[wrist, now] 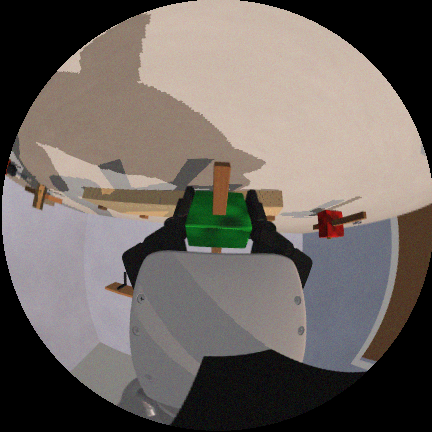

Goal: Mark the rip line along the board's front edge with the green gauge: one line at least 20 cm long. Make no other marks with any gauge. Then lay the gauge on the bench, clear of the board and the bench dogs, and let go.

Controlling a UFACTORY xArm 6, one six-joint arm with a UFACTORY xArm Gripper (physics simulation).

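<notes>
The green gauge, a green block with a brown wooden beam through it, is between my black fingers. My gripper is shut on its block. The beam sticks out beyond the block toward the bench. The pale wooden board lies across the view behind the gauge, showing to its left and, for a short stretch, to its right. The gauge and fingers hide part of the board. Whether the gauge touches the board, and any line on it, I cannot tell.
A red gauge with a wooden beam is at the right. A wooden gauge-like piece is at the far left. Small brown pieces, perhaps bench dogs, show near the board. The bench top is pale, with the arm's shadow on it.
</notes>
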